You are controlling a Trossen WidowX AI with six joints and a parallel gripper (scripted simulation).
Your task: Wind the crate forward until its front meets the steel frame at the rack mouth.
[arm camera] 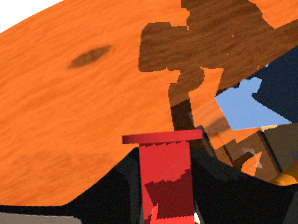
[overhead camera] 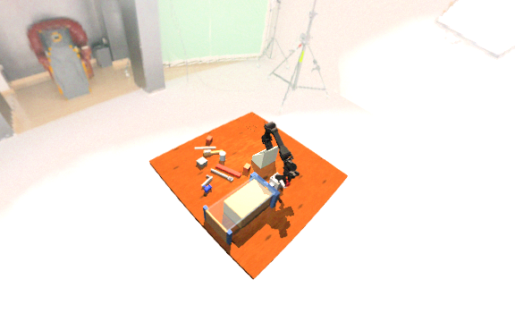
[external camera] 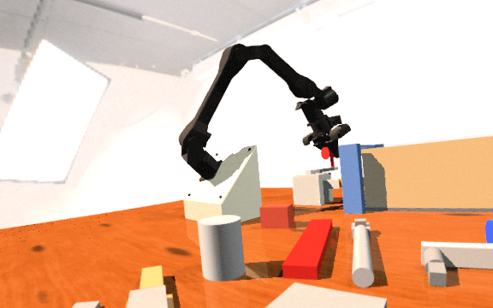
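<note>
Right now my gripper tip is 60 mm past the winch, 120 mm to the left of it and 100 mm above it. From my gripper tip the other things lie so: frame 120 mm ahead, 120 mm to the right, 30 mm below; then red knob 10 mm behind, 20 mm to the right; then clear-panelled cubby 360 mm ahead, 130 mm to the right, 20 mm below.
</note>
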